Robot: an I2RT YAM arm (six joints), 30 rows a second.
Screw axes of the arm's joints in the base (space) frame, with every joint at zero. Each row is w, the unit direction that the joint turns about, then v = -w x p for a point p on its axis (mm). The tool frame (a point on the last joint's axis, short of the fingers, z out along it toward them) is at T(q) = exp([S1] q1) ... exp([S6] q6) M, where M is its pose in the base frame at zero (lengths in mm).
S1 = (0, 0, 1, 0, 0, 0)
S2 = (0, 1, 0, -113.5, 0, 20)
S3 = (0, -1, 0, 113.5, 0, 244)
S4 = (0, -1, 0, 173.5, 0, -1)
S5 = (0, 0, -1, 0, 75, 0)
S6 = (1, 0, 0, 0, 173.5, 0)
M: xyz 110.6 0 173.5 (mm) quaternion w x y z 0.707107 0 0.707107 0
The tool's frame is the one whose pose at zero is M.
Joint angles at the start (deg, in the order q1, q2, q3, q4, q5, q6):
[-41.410, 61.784, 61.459, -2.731, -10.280, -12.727]
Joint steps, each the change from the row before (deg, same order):
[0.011, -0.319, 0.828, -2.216, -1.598, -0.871]
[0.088, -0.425, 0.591, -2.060, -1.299, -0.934]
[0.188, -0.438, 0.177, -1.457, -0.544, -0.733]
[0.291, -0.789, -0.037, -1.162, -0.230, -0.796]
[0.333, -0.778, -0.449, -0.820, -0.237, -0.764]
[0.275, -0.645, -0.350, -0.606, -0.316, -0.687]
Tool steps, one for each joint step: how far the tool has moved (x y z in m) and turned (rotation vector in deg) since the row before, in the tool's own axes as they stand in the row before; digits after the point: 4 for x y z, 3 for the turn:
[-0.0023, 0.0010, -0.0027, -1.806, 0.655, -0.666]
[-0.0016, 0.0015, -0.0030, -1.593, 0.653, -0.714]
[-0.0002, 0.0017, -0.0024, -0.918, 0.608, -0.555]
[-0.0008, 0.0022, -0.0039, -0.610, 0.250, -0.729]
[0.0011, 0.0027, -0.0031, -0.682, 0.305, -0.682]
[0.0006, 0.0023, -0.0026, -0.654, 0.122, -0.643]

